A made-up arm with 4 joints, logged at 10 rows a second.
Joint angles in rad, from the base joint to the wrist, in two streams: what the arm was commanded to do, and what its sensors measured. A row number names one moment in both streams.
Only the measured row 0 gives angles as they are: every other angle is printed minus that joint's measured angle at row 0.
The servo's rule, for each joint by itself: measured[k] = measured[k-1] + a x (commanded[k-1-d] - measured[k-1]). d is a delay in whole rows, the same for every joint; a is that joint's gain. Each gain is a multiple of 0.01, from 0.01 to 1. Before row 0 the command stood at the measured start. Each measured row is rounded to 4 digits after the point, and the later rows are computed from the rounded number. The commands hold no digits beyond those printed.
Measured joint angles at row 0:
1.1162 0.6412 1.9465 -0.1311
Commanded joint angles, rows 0 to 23:
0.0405 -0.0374 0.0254 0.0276
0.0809 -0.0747 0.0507 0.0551
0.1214 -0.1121 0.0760 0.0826
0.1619 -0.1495 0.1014 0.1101
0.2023 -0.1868 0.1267 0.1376
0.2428 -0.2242 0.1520 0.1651
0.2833 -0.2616 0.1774 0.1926
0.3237 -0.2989 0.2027 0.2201
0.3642 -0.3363 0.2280 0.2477
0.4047 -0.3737 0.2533 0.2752
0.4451 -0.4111 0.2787 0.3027
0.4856 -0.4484 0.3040 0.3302
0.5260 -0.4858 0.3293 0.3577
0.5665 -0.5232 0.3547 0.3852
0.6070 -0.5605 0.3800 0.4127
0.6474 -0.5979 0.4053 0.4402
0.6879 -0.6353 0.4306 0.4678
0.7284 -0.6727 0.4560 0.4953
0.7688 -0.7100 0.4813 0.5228
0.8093 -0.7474 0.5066 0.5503
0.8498 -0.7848 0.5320 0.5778
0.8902 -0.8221 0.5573 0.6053
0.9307 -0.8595 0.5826 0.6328
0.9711 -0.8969 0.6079 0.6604
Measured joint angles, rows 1 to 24:
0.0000 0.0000 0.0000 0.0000
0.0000 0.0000 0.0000 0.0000
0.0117 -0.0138 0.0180 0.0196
0.0318 -0.0363 0.0412 0.0448
0.0578 -0.0643 0.0659 0.0716
0.0880 -0.0958 0.0911 0.0989
0.1211 -0.1295 0.1164 0.1264
0.1564 -0.1645 0.1417 0.1539
0.1932 -0.2004 0.1670 0.1814
0.2310 -0.2368 0.1923 0.2089
0.2696 -0.2736 0.2176 0.2364
0.3088 -0.3106 0.2429 0.2639
0.3483 -0.3478 0.2683 0.2914
0.3881 -0.3850 0.2936 0.3189
0.4281 -0.4223 0.3189 0.3464
0.4682 -0.4596 0.3443 0.3739
0.5085 -0.4969 0.3696 0.4014
0.5488 -0.5343 0.3949 0.4289
0.5891 -0.5717 0.4202 0.4565
0.6295 -0.6091 0.4456 0.4840
0.6699 -0.6464 0.4709 0.5115
0.7103 -0.6838 0.4962 0.5390
0.7508 -0.7212 0.5216 0.5665
0.7912 -0.7585 0.5469 0.5940
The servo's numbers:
d 2
a 0.29 0.37 0.71 0.71

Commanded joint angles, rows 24 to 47:
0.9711 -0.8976 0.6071 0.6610
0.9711 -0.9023 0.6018 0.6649
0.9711 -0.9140 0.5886 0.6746
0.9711 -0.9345 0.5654 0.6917
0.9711 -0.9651 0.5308 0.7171
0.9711 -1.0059 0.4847 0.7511
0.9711 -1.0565 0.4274 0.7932
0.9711 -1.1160 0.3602 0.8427
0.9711 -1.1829 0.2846 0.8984
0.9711 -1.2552 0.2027 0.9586
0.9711 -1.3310 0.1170 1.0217
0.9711 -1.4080 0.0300 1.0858
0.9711 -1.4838 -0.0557 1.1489
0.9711 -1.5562 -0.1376 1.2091
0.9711 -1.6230 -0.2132 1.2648
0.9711 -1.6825 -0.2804 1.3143
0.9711 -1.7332 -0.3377 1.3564
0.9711 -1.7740 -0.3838 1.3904
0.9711 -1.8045 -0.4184 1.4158
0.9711 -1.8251 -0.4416 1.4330
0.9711 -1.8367 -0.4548 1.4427
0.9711 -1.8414 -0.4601 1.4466
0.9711 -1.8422 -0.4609 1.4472
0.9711 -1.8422 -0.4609 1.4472
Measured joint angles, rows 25 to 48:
0.8317 -0.7959 0.5722 0.6215
0.8721 -0.8333 0.5975 0.6491
0.9008 -0.8571 0.6043 0.6575
0.9212 -0.8738 0.6025 0.6628
0.9357 -0.8887 0.5926 0.6712
0.9460 -0.9056 0.5733 0.6858
0.9533 -0.9276 0.5431 0.7080
0.9585 -0.9566 0.5016 0.7386
0.9622 -0.9936 0.4489 0.7774
0.9648 -1.0389 0.3859 0.8238
0.9666 -1.0922 0.3140 0.8768
0.9679 -1.1525 0.2350 0.9349
0.9688 -1.2185 0.1512 0.9965
0.9695 -1.2886 0.0651 1.0599
0.9700 -1.3608 -0.0207 1.1231
0.9703 -1.4331 -0.1037 1.1842
0.9705 -1.5034 -0.1814 1.2414
0.9707 -1.5697 -0.2517 1.2932
0.9708 -1.6302 -0.3128 1.3381
0.9709 -1.6834 -0.3632 1.3752
0.9710 -1.7282 -0.4024 1.4040
0.9710 -1.7641 -0.4302 1.4246
0.9710 -1.7910 -0.4477 1.4375
0.9710 -1.8096 -0.4565 1.4440

